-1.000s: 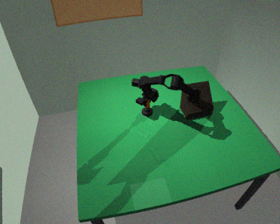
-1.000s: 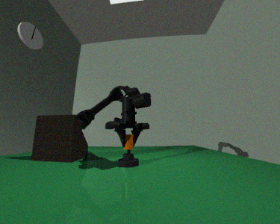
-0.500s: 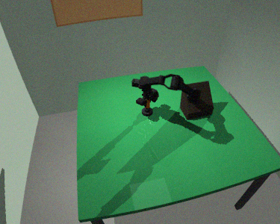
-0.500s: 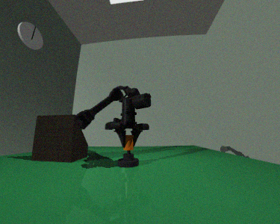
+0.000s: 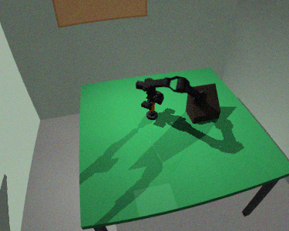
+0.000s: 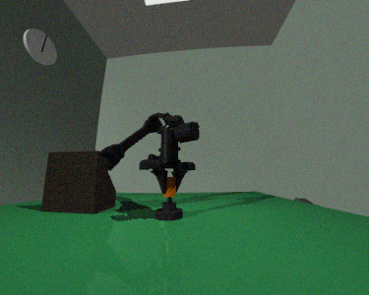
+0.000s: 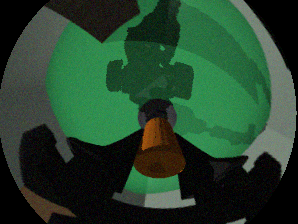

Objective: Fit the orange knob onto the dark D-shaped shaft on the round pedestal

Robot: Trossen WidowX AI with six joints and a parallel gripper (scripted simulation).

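The orange knob is 20 mm above my gripper tip. Round my gripper tip: dark round pedestal: 40 mm below.
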